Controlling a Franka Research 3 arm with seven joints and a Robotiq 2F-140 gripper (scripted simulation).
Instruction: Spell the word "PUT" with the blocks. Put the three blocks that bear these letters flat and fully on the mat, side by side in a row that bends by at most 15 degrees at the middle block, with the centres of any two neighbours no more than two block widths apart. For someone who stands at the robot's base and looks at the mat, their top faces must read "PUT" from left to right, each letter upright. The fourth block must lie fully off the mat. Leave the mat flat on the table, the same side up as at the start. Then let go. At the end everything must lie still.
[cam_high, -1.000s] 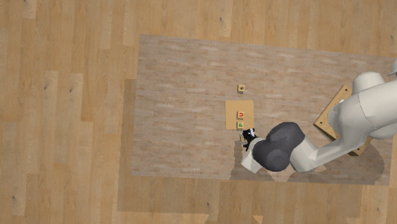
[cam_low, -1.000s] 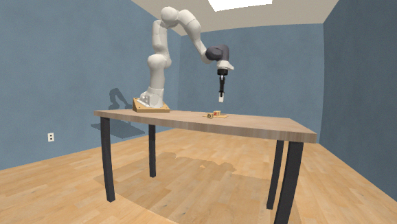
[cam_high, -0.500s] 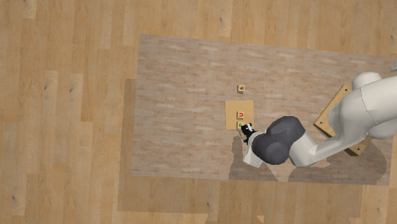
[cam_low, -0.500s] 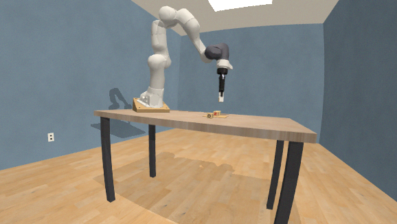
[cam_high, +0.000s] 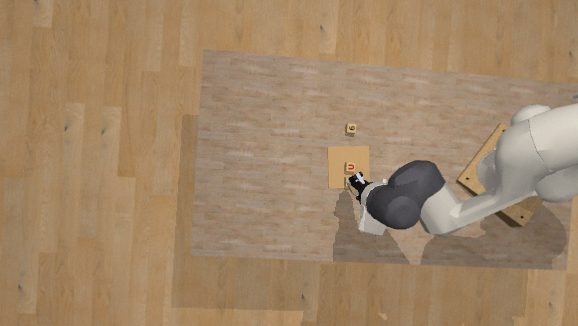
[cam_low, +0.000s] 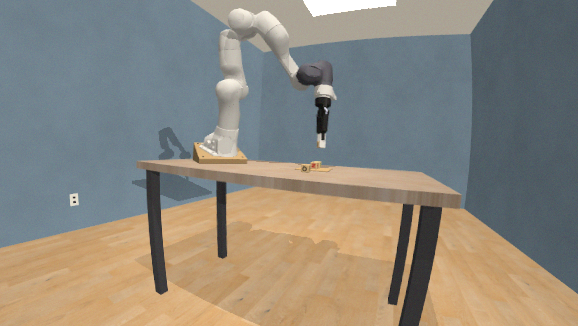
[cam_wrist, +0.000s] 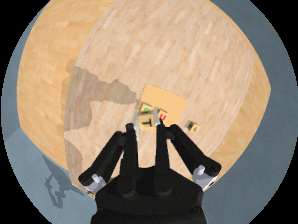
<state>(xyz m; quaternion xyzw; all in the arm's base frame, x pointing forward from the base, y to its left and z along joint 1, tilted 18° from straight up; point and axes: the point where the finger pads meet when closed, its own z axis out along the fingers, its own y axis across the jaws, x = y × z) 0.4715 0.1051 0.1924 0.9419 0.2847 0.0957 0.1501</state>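
Right now my hand is 1 cm past the red U block, 6 cm to the left of it and 11 cm above it. From my hand the other things lie so: T block: 2 cm below; then green P block: 1 cm behind, 1 cm to the right, 11 cm below; then tan mat: 1 cm behind, 6 cm to the right, 13 cm below.
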